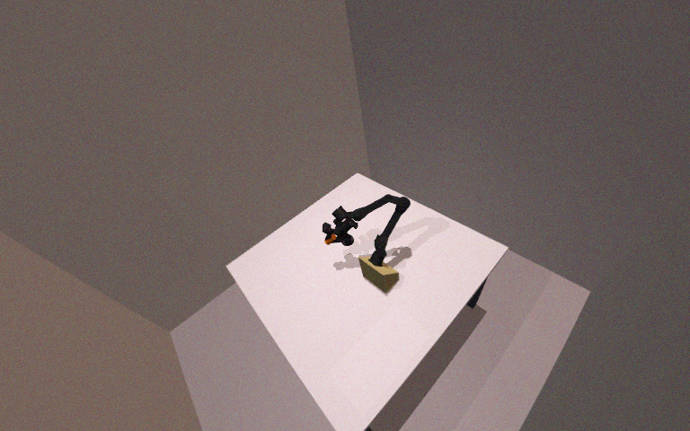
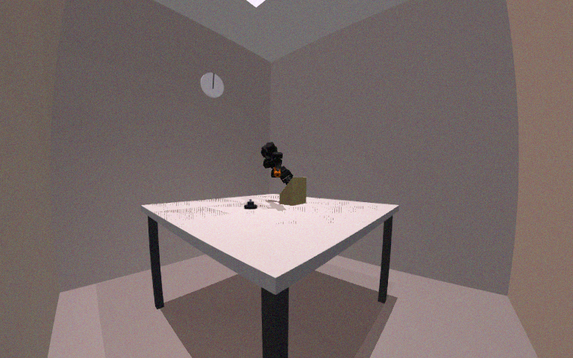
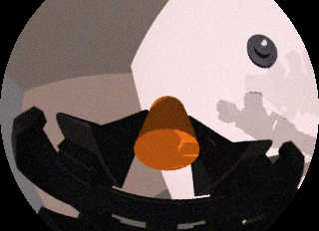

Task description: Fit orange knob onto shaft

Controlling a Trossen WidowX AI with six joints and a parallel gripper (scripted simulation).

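Now: the orange knob 10 mm behind my gripper tip, 20 mm to the right of it and 20 mm above it. Round my gripper tip: round pedestal (90 mm ahead, 160 mm to the right, 190 mm below).
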